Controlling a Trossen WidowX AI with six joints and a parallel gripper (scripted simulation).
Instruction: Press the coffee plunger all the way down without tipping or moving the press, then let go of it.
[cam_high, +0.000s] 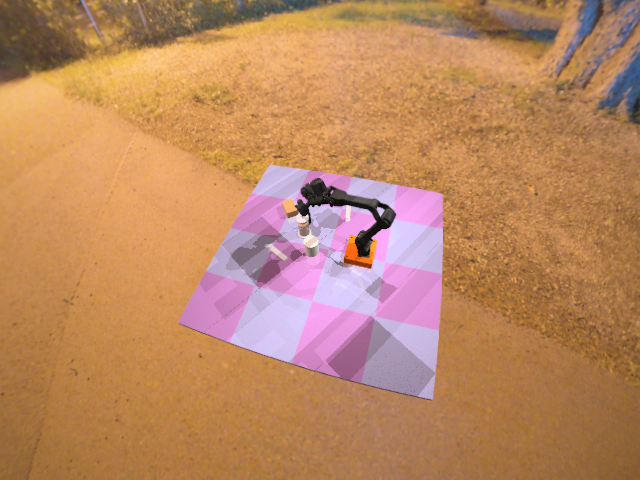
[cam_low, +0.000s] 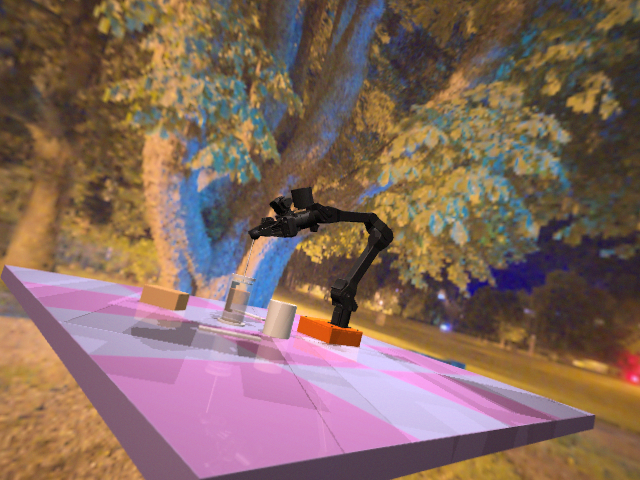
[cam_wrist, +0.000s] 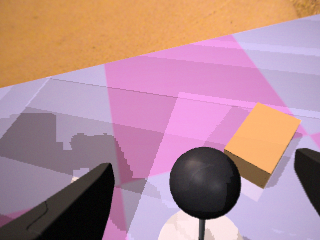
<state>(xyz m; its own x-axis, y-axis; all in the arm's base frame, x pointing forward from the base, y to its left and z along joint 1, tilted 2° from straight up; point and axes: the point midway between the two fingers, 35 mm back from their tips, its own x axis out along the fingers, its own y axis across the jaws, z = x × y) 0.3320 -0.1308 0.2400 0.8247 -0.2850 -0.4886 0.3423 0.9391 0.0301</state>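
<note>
Right now the glass coffee press is 140 mm below my gripper tip, 10 mm to the right of it and 10 mm behind it. From my gripper tip the other things lie so: tan block (250 mm below, 170 mm to the right, 120 mm ahead).
</note>
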